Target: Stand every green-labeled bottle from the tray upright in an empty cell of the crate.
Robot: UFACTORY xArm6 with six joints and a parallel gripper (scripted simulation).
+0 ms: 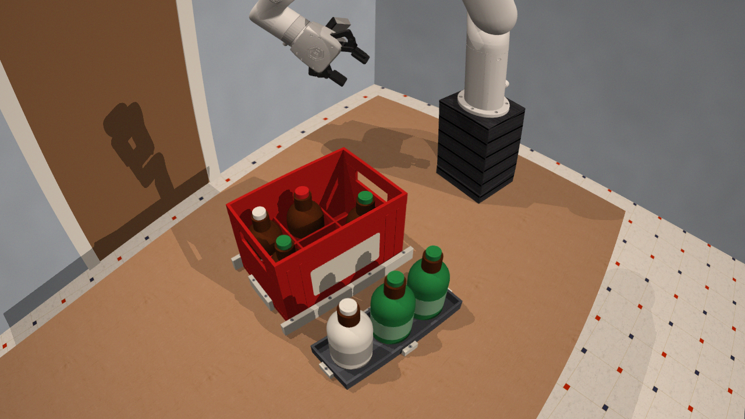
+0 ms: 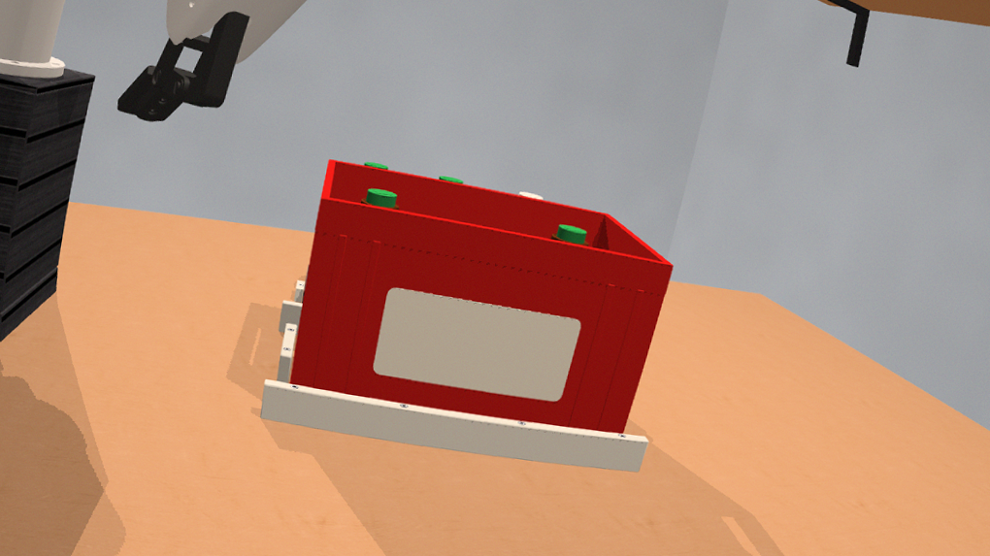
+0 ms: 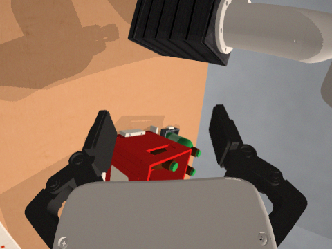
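Now: the white-labeled bottle 400 mm ahead of my hand, 370 mm to the left of it and 190 mm below it. From my hand the other things lie so: dark tray (390 mm to the left, 310 mm ahead, 260 mm below); green bottle (400 mm to the left, 230 mm ahead, 190 mm below); crate (280 mm ahead, 190 mm below, 180 mm to the left).
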